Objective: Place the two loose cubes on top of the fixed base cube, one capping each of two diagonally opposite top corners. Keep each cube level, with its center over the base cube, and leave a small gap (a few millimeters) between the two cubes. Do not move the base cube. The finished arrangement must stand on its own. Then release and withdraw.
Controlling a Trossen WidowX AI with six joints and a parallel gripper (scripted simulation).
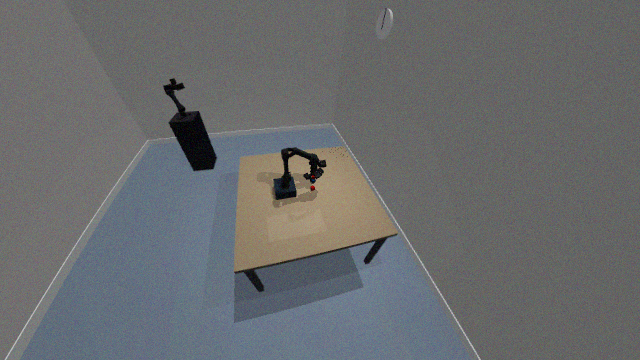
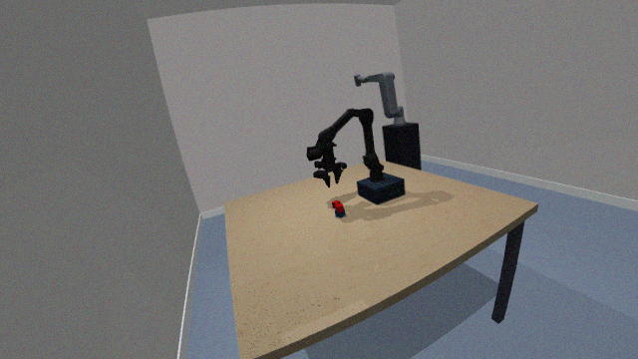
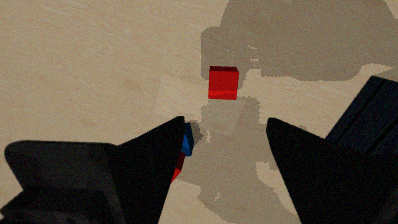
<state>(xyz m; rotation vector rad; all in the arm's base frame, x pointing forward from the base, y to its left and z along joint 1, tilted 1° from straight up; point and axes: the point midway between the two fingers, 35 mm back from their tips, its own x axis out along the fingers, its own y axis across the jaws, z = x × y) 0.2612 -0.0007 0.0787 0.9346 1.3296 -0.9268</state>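
Right now the blue base cube is 20 mm ahead of my gripper tip, 100 mm to the left of it and 110 mm below it.
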